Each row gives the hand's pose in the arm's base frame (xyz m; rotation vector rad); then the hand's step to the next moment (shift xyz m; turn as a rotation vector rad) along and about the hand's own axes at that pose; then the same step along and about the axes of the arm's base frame.
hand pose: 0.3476 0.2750 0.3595 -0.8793 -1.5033 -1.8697
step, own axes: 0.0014 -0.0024 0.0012 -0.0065 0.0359 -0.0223
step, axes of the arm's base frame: -0.0026 0.0016 -0.0002 0.0288 -0.0287 0.0131
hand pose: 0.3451 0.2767 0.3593 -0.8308 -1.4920 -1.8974
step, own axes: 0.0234 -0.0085 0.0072 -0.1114 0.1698 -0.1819
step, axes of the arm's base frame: -0.0205 0.0073 0.0140 0.1787 -0.2054 -0.0139
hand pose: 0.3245 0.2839 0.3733 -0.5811 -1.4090 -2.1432
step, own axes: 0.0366 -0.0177 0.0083 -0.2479 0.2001 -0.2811
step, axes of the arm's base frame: -0.0389 0.0071 0.0125 0.2967 -0.2831 -0.1111
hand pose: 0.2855 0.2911 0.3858 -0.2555 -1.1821 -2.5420
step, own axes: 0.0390 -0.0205 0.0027 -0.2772 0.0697 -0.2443
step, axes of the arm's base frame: -0.0437 0.0060 -0.0013 0.2774 -0.1699 -0.1886
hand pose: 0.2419 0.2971 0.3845 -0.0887 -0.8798 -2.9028
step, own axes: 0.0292 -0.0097 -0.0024 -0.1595 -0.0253 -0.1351
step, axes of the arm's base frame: -0.0302 0.0042 -0.0048 0.1520 -0.0406 -0.1400
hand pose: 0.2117 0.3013 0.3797 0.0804 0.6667 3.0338
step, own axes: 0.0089 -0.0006 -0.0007 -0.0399 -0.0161 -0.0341
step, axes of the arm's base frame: -0.0089 0.0006 -0.0005 0.0382 -0.0014 -0.0394
